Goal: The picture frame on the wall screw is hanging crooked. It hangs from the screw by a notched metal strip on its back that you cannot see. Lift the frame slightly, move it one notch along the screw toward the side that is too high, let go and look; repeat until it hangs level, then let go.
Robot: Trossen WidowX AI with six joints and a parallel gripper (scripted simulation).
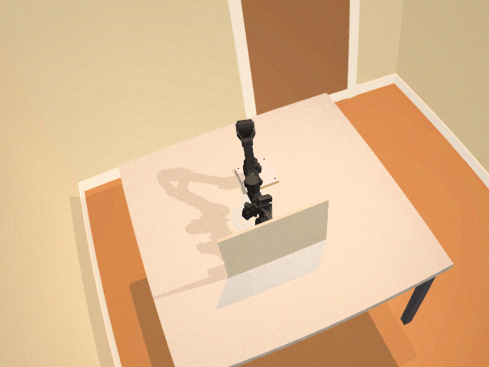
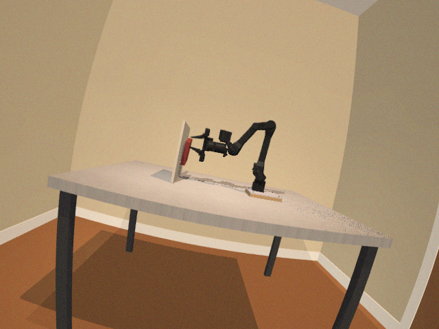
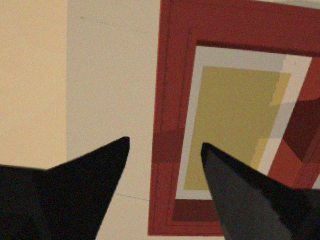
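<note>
Right now my gripper tip is 2 cm short of the red picture frame, 1 cm to the left of it and 5 cm above it. Also, from my gripper tip: wall panel 2 cm ahead, 1 cm to the left, 6 cm below.
</note>
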